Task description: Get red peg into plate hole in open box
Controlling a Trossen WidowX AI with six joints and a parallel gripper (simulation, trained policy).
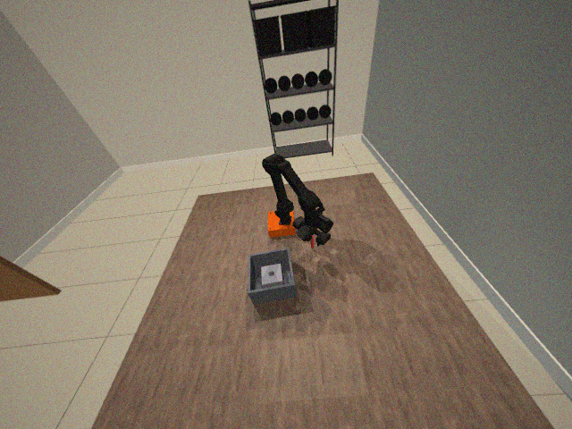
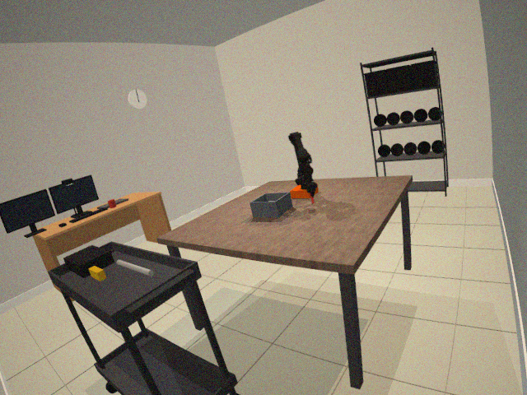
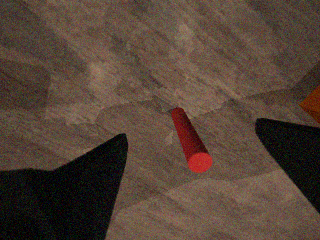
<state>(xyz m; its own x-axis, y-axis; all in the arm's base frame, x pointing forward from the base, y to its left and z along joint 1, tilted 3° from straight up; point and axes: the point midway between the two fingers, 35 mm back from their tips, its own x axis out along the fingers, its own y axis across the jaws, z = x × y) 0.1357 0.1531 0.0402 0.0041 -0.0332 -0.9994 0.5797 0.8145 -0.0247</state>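
My gripper tip is now 20 mm above the red peg and 10 mm past it. The rest, counted from my gripper tip: grey box (200 mm ahead, 160 mm to the right, 30 mm below).
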